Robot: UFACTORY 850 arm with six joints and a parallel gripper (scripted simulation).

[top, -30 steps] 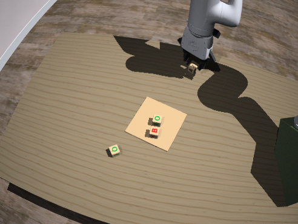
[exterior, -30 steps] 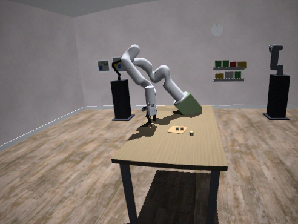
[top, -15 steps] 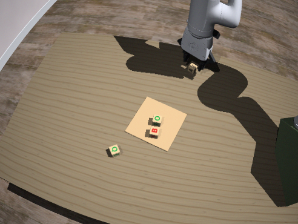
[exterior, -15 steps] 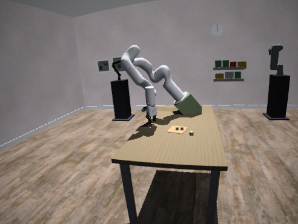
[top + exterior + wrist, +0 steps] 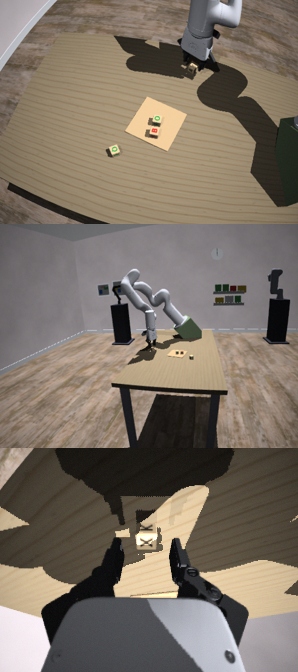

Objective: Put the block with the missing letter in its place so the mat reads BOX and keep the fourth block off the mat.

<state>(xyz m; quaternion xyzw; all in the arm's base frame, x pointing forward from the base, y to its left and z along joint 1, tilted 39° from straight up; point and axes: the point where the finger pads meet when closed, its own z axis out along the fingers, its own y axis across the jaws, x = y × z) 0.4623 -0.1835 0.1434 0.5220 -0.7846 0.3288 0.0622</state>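
Now: hand 4 cm above the x block. From my hand the other things lie so: tan mat: 8 cm ahead, 24 cm to the left, 5 cm below; then green O block: 18 cm ahead, 36 cm to the left, 4 cm below.
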